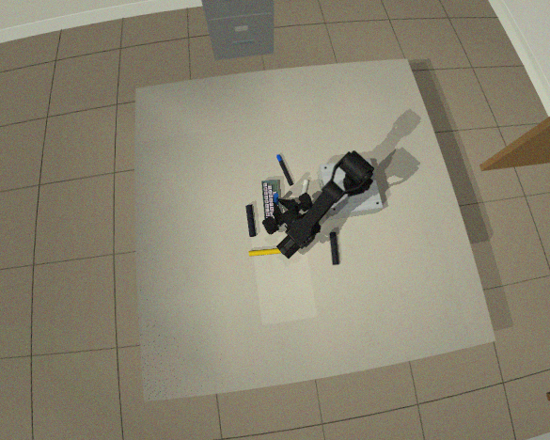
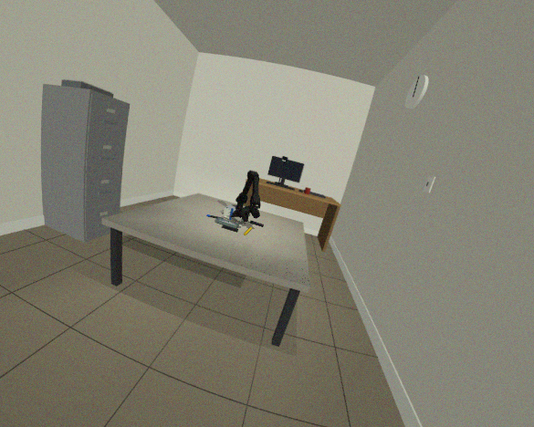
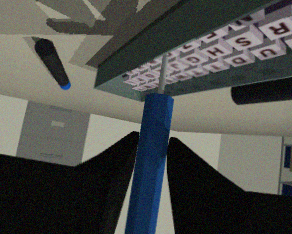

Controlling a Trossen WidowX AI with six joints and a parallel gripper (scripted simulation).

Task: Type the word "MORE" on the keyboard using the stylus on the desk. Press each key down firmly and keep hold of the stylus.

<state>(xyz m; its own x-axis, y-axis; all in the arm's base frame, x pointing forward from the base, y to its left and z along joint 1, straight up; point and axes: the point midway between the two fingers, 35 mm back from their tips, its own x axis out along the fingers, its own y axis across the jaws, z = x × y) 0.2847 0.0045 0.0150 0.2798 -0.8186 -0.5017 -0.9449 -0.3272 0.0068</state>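
Right now the yellow pencil is 7 cm ahead of my gripper tip, 16 cm to the left of it and 6 cm below it. From my gripper tip the other things lie so: stylus (1 cm below); then grey stylus tip (5 cm below); then white cylinder (12 cm behind, 3 cm to the right, 6 cm below).
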